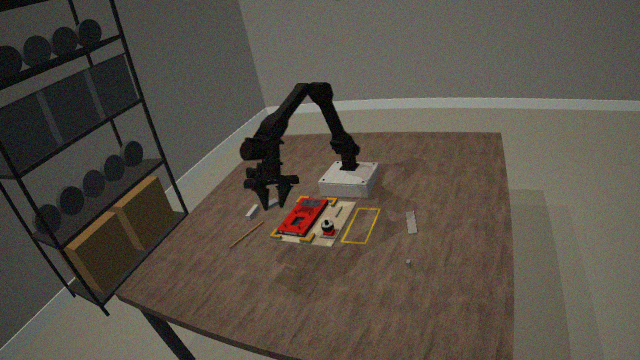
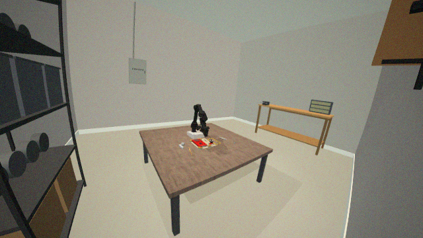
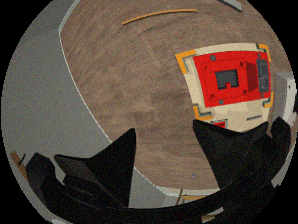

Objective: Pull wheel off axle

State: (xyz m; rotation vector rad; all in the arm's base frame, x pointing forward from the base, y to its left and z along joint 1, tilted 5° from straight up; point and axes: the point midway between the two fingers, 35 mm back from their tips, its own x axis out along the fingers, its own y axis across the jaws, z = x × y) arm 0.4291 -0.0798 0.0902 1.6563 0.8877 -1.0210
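The black wheel is 70 mm behind my gripper tip, 130 mm to the left of it and 110 mm below it. Also, from my gripper tip: thin wooden stick (10 mm behind, 180 mm to the right, 140 mm below); then grey bar (170 mm behind, 390 mm to the left, 140 mm below).
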